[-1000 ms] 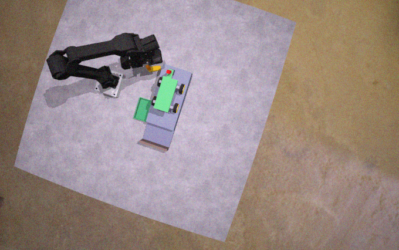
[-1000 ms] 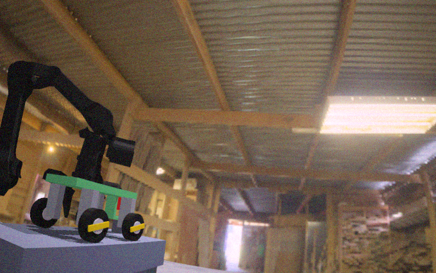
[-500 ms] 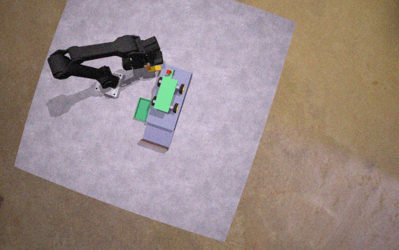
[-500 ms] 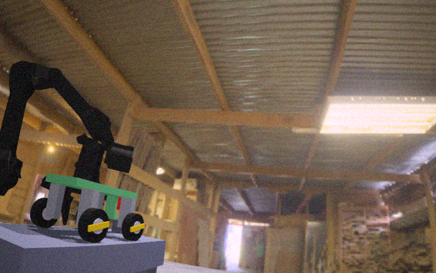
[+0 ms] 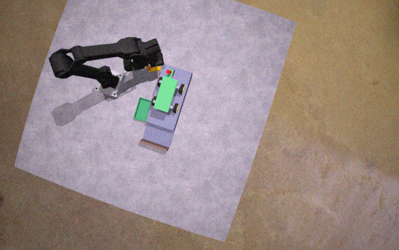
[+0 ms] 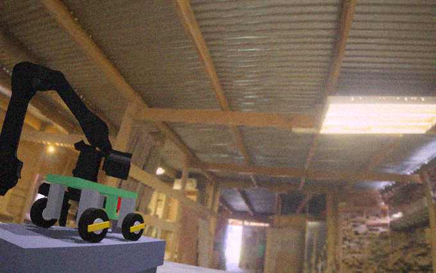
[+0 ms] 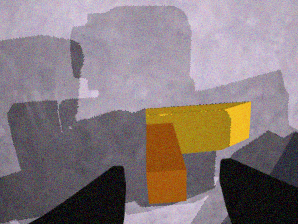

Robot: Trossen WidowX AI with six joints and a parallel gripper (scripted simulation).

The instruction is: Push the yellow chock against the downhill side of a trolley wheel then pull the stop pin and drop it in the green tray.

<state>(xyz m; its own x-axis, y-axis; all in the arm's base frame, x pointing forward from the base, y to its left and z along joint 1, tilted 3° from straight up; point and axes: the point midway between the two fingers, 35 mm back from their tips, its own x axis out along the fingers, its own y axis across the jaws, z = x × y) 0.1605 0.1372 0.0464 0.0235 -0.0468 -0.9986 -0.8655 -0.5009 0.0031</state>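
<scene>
Right now my gripper tip is 2 cm short of the yellow chock, 1 cm to the right of it and 3 cm above it. From my gripper tip the other things lie so: trolley (16 cm ahead, 10 cm to the right, 6 cm above); then stop pin (13 cm ahead, 7 cm above); then green tray (4 cm ahead, 22 cm to the right, 6 cm below).
</scene>
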